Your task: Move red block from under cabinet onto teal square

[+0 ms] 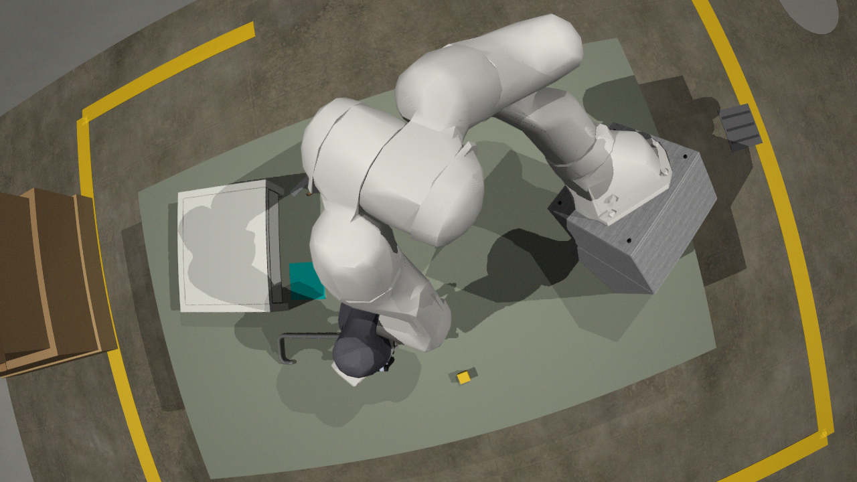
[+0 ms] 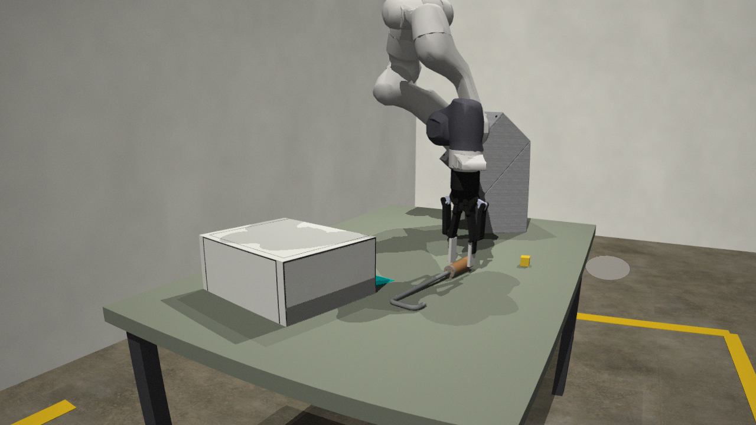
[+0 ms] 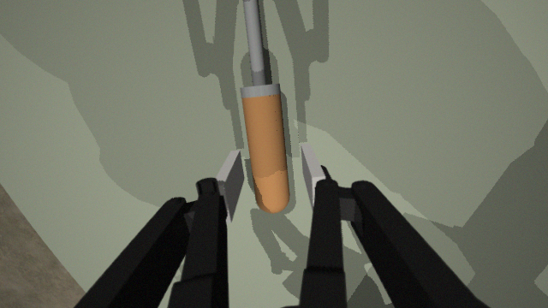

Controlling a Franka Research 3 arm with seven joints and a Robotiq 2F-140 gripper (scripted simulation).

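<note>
Now: hand 110 mm past the grey fork-ended tool, 360 mm to the left of it and 50 mm above it. The rest, counted from my hand: grey hook tool: 140 mm ahead, 40 mm below; yellow cube: 120 mm behind, 160 mm to the left, 40 mm below; teal square: 160 mm ahead, 200 mm to the right, 50 mm below.
</note>
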